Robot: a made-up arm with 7 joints. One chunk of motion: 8 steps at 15 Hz.
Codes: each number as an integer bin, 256 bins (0 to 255) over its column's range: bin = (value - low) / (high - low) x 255, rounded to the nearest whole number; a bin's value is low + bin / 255 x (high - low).
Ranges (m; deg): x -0.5..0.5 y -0.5..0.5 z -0.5..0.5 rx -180..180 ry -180..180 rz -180..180
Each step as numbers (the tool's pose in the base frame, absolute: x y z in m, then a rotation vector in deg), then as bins.
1 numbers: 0.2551 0.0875 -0.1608 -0.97 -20.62 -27.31
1 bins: 193 150 86 127 113 108
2 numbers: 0.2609 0.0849 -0.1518 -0.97 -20.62 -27.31
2 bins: 194 149 89 127 113 108
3 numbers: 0.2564 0.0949 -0.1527 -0.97 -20.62 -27.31
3 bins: 193 152 89 127 113 108
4 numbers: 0.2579 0.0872 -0.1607 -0.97 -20.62 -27.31
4 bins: 193 150 87 127 113 108
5 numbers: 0.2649 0.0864 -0.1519 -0.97 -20.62 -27.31
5 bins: 195 150 89 127 113 108
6 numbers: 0.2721 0.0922 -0.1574 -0.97 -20.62 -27.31
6 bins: 197 151 87 127 113 108
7 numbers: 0.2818 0.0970 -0.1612 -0.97 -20.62 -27.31
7 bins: 199 152 86 127 113 108
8 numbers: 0.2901 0.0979 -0.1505 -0.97 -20.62 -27.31
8 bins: 201 152 89 127 113 108
